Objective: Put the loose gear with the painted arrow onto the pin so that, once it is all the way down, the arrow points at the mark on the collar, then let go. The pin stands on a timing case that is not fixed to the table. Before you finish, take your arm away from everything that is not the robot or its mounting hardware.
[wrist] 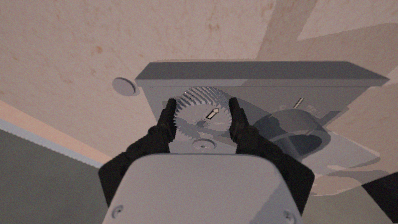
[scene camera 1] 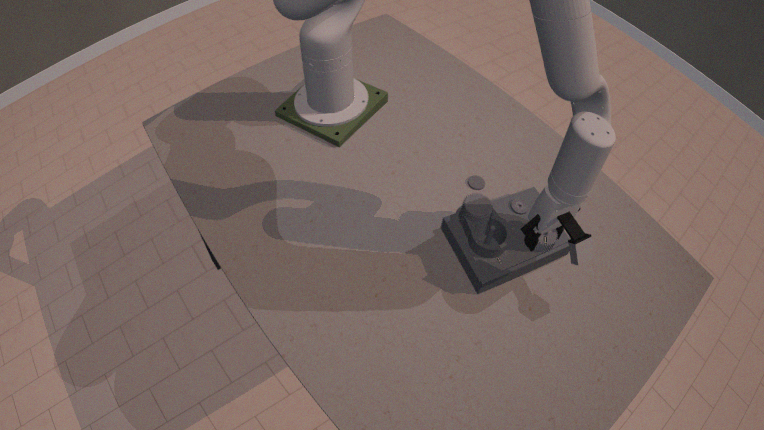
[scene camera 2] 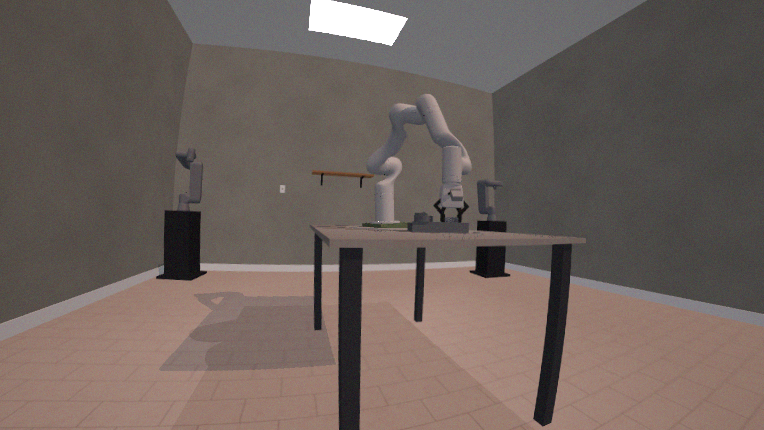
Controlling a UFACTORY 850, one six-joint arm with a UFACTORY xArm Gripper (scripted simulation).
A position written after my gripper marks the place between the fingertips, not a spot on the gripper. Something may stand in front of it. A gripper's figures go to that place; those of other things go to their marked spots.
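Gripper [wrist: 202,106], mine, 140 mm from the lens. Grey timing case [wrist: 280,98], 160 mm from the lens.
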